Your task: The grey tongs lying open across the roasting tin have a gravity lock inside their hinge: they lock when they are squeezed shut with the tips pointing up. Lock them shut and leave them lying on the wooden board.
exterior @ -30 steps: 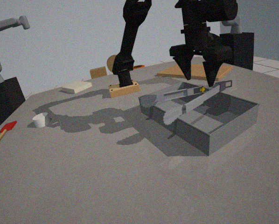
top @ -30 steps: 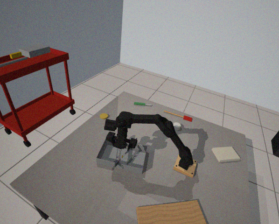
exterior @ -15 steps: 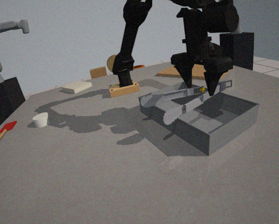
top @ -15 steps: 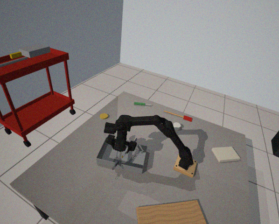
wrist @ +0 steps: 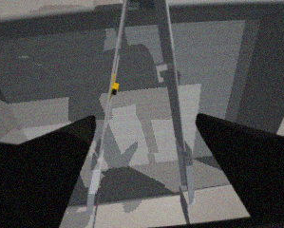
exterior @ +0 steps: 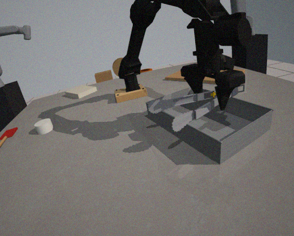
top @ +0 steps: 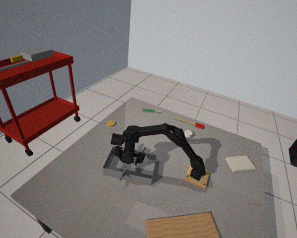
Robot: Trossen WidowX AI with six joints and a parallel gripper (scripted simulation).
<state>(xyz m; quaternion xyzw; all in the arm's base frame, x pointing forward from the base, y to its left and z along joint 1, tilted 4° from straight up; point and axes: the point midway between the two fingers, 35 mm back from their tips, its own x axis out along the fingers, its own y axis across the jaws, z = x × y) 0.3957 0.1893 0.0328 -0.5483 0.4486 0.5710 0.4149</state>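
My gripper tip is now 1 cm past the roasting tin, 2 cm to the left of it and 3 cm above it. The rest, counted from my gripper tip: wooden board (48 cm behind, 20 cm to the left, 5 cm below); then yellow piece (3 cm behind, 2 cm to the left, 2 cm above); then yellow disc (38 cm ahead, 29 cm to the right, 5 cm below).
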